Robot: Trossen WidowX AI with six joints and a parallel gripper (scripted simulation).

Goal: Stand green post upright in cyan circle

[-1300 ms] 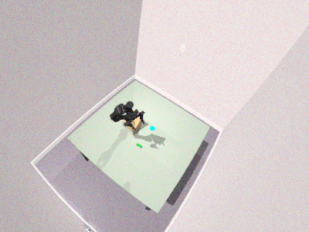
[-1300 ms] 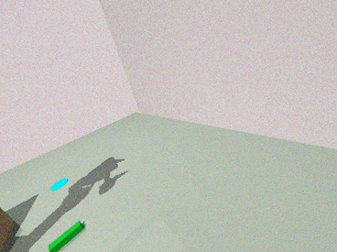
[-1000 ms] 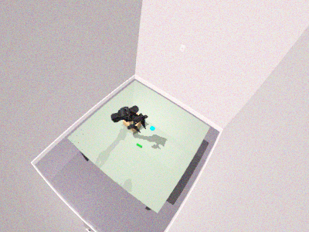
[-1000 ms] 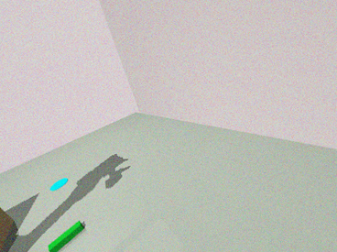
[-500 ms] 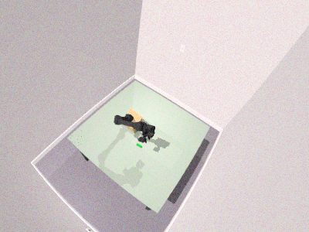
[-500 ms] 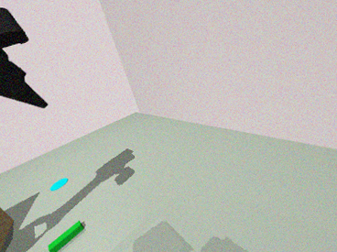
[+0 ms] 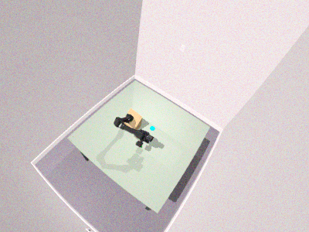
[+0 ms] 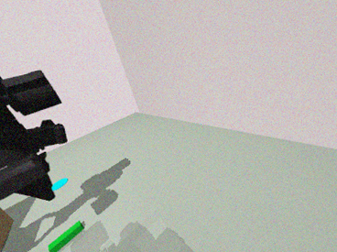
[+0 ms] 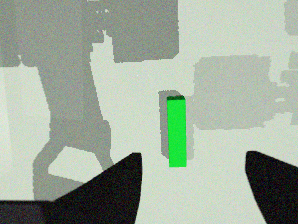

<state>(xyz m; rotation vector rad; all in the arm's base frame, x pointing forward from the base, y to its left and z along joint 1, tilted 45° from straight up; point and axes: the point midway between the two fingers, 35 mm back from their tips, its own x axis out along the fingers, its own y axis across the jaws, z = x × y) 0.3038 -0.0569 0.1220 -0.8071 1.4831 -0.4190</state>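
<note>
Right now my gripper tip is 12 cm above the green post and 3 cm past it. Round my gripper tip: cyan circle 28 cm to the left, 12 cm below, 8 cm behind.
</note>
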